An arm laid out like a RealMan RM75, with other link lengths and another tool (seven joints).
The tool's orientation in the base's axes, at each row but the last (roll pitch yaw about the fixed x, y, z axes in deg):
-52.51, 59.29, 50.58
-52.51, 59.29, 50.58
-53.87, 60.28, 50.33
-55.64, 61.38, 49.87
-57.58, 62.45, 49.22
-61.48, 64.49, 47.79
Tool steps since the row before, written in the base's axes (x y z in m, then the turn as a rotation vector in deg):
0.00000, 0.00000, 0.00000, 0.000, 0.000, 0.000
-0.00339, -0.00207, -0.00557, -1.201, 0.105, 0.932
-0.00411, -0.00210, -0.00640, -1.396, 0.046, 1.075
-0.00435, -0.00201, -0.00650, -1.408, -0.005, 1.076
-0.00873, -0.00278, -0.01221, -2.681, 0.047, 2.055
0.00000, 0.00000, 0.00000, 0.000, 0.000, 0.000
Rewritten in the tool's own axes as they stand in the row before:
0.00000, 0.00000, 0.00000, 0.000, 0.000, 0.000
0.00287, 0.00561, -0.00266, -1.149, 0.693, 0.722
0.00346, 0.00661, -0.00257, -1.358, 0.821, 0.768
0.00363, 0.00686, -0.00223, -1.381, 0.841, 0.725
0.00721, 0.01318, -0.00269, -2.615, 1.586, 1.434
0.00000, 0.00000, 0.00000, 0.000, 0.000, 0.000

